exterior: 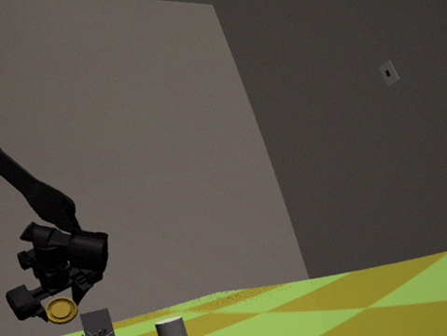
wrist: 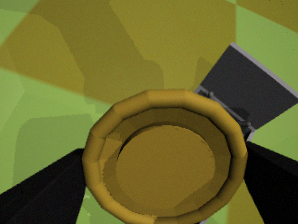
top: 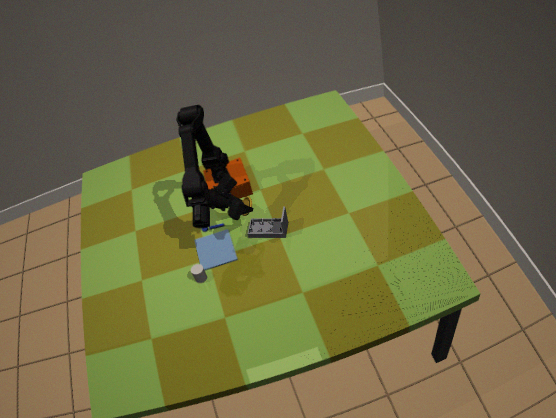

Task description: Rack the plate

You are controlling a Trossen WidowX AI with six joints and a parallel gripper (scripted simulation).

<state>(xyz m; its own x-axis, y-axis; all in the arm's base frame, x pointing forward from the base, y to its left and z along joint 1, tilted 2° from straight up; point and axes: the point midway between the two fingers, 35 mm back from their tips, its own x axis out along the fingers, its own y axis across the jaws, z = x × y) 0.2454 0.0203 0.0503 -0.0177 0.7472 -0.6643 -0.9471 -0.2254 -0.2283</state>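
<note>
Now: gripper tip 7 cm above the grey dish rack, 5 cm short of it and 4 cm to the right of it. From my gripper tip the other things lie so: yellow plate: 1 cm to the right; then blue spoon: 15 cm to the right, 9 cm below, 6 cm behind; then light blue mat: 16 cm to the right, 9 cm below, 5 cm ahead.
</note>
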